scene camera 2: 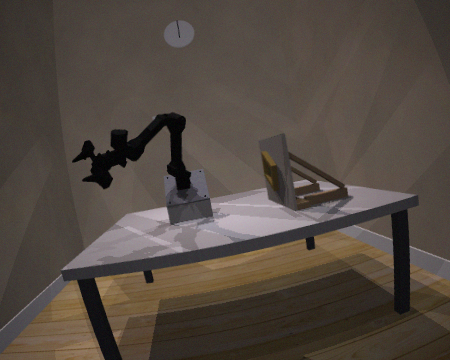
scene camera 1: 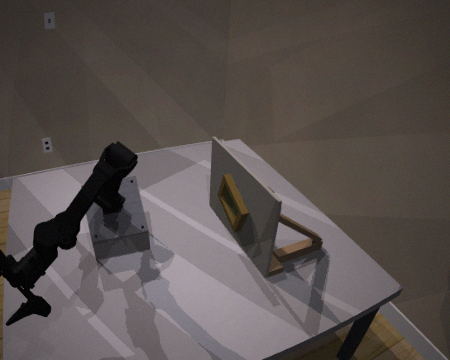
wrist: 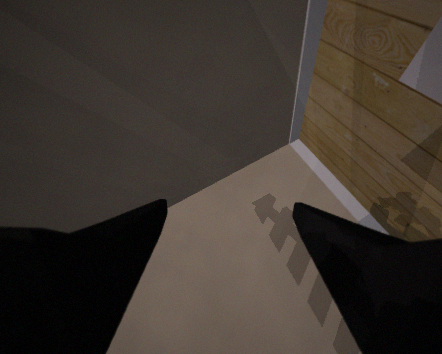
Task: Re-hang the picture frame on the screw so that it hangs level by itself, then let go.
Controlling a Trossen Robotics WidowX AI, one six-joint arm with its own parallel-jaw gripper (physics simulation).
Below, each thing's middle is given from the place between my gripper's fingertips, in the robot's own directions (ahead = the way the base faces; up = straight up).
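There is the picture frame (scene camera 1: pixel 232 202), and I find it 15 cm below my hand, 76 cm ahead of it and 39 cm to the left of it.
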